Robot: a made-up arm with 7 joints. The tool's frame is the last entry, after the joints.
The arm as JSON. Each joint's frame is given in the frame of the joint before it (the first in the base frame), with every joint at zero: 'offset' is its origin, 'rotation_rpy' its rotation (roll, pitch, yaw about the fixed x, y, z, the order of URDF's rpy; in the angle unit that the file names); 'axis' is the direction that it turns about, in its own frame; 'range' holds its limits. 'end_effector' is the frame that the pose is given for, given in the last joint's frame.
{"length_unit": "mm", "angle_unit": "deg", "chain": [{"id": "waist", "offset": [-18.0, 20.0, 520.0], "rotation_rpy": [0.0, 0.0, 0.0], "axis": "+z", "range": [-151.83, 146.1]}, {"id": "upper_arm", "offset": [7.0, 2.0, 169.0], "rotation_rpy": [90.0, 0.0, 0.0], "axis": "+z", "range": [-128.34, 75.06]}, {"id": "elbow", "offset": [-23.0, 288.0, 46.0], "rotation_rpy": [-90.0, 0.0, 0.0], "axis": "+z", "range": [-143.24, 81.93]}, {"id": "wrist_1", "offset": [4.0, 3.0, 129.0], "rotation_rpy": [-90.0, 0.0, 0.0], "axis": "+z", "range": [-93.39, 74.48]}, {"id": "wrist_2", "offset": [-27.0, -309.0, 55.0], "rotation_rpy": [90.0, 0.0, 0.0], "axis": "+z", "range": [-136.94, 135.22]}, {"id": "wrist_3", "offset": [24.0, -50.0, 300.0], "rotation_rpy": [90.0, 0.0, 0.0], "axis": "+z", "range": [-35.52, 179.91]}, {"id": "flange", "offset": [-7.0, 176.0, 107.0], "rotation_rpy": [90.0, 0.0, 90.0], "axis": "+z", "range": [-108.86, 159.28]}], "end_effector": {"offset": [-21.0, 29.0, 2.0], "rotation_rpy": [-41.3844, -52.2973, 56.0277]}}
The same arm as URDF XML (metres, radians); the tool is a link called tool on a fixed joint. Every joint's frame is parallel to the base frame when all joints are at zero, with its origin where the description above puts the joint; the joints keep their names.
<robot name="arm">
  <link name="base_link"/>
  <link name="link1"/>
  <link name="link2"/>
  <link name="link3"/>
  <link name="link4"/>
  <link name="link5"/>
  <link name="link6"/>
  <link name="link7"/>
  <link name="tool"/>
  <joint name="waist" type="revolute">
    <parent link="base_link"/>
    <child link="link1"/>
    <origin xyz="-0.018 0.02 0.52" rpy="0 0 0"/>
    <axis xyz="0 0 1"/>
    <limit lower="-2.6499" upper="2.5499"/>
  </joint>
  <joint name="upper_arm" type="revolute">
    <parent link="link1"/>
    <child link="link2"/>
    <origin xyz="0.007 0.002 0.169" rpy="0 0 0"/>
    <axis xyz="0 -1 0"/>
    <limit lower="-2.24" upper="1.31"/>
  </joint>
  <joint name="elbow" type="revolute">
    <parent link="link2"/>
    <child link="link3"/>
    <origin xyz="-0.023 -0.046 0.288" rpy="0 0 0"/>
    <axis xyz="0 0 1"/>
    <limit lower="-2.5" upper="1.4299"/>
  </joint>
  <joint name="wrist_1" type="revolute">
    <parent link="link3"/>
    <child link="link4"/>
    <origin xyz="0.004 0.003 0.129" rpy="0 0 0"/>
    <axis xyz="0 1 0"/>
    <limit lower="-1.63" upper="1.2999"/>
  </joint>
  <joint name="wrist_2" type="revolute">
    <parent link="link4"/>
    <child link="link5"/>
    <origin xyz="-0.027 0.055 0.309" rpy="0 0 0"/>
    <axis xyz="0 0 1"/>
    <limit lower="-2.3901" upper="2.36"/>
  </joint>
  <joint name="wrist_3" type="revolute">
    <parent link="link5"/>
    <child link="link6"/>
    <origin xyz="0.024 -0.05 0.3" rpy="0 0 0"/>
    <axis xyz="0 -1 0"/>
    <limit lower="-0.6199" upper="3.14"/>
  </joint>
  <joint name="flange" type="revolute">
    <parent link="link6"/>
    <child link="link7"/>
    <origin xyz="-0.007 -0.107 0.176" rpy="0 0 0"/>
    <axis xyz="1 0 0"/>
    <limit lower="-1.9" upper="2.78"/>
  </joint>
  <joint name="tool_joint" type="fixed">
    <parent link="link7"/>
    <child link="tool"/>
    <origin xyz="0.002 -0.029 -0.021" rpy="-2.7829 -0.3488 -0.57"/>
  </joint>
</robot>

